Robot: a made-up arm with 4 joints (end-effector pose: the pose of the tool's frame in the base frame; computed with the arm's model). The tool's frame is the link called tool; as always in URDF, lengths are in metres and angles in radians.
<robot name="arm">
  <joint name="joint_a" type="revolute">
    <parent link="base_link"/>
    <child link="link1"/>
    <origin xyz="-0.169 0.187 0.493"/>
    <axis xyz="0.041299 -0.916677 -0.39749"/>
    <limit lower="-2.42" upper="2.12" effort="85" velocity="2.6"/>
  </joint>
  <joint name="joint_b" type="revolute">
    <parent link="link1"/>
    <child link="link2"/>
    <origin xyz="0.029 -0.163 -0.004"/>
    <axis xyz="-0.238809 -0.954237 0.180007"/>
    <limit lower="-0.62" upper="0.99" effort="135" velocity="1.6"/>
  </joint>
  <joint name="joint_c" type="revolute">
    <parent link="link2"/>
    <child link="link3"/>
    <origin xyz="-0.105 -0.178 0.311"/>
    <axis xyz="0 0 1"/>
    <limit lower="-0.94" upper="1.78" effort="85" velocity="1.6"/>
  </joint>
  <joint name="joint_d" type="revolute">
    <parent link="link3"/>
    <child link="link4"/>
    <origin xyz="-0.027 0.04 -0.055"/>
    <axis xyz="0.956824 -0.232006 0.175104"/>
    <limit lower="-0.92" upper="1.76" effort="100" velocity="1.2"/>
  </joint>
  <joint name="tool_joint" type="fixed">
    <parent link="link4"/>
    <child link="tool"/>
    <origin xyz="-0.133 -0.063 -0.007" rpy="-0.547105 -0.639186 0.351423"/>
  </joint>
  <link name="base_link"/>
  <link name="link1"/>
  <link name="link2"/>
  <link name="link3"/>
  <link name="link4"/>
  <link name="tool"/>
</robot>
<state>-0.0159 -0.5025 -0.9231 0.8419</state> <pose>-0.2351 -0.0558 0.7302 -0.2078 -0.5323 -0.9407</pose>
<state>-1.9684 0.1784 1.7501 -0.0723</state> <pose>0.2661 -0.0729 0.2744 1.9223 0.4471 1.5035</pose>
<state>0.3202 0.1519 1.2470 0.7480</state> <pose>-0.4000 -0.2711 0.6027 0.5126 -0.9582 1.2270</pose>
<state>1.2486 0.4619 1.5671 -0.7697</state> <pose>-0.6342 -0.1119 0.3011 -2.3321 -1.6426 0.7222</pose>
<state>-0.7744 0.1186 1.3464 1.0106</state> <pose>-0.0225 -0.2769 0.6540 1.4471 0.2594 1.0174</pose>
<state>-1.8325 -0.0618 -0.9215 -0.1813</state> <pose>0.2084 0.0849 0.5396 -1.0141 0.9182 0.8309</pose>
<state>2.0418 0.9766 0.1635 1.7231</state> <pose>-0.1160 -0.0116 0.1462 0.5117 2.5685 -1.1141</pose>
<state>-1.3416 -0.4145 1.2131 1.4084</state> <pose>0.1526 -0.1907 0.5453 1.6142 1.2761 -0.1993</pose>
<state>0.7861 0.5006 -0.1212 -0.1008</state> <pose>-0.5694 -0.0411 0.3373 -0.8454 -1.6970 -0.4976</pose>
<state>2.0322 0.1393 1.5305 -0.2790</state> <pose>-0.5015 -0.0264 0.0788 -2.0850 -1.8736 0.3225</pose>
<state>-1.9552 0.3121 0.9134 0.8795</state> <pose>0.2013 -0.1575 0.4273 1.4476 1.0671 0.6461</pose>
